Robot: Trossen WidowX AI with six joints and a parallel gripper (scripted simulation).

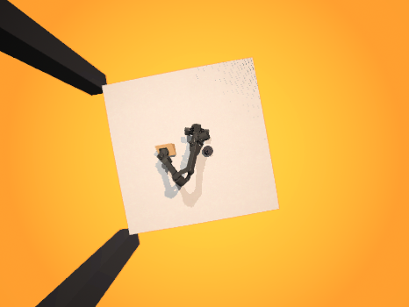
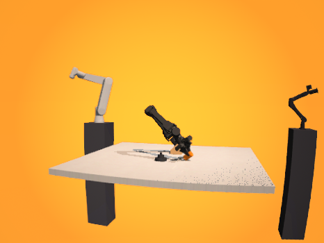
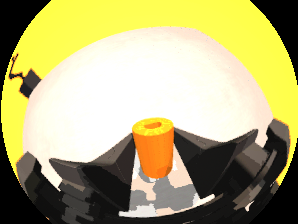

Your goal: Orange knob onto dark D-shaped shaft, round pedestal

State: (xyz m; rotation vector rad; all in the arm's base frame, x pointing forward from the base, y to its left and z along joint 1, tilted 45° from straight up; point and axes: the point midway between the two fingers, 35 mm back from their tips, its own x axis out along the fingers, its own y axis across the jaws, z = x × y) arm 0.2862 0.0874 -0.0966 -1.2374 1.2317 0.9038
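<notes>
The round dark pedestal lies 5 cm ahead of my gripper tip, 20 cm to the right of it and 1 cm below it. The rest, counted from my gripper tip: orange knob (2 cm to the right).
</notes>
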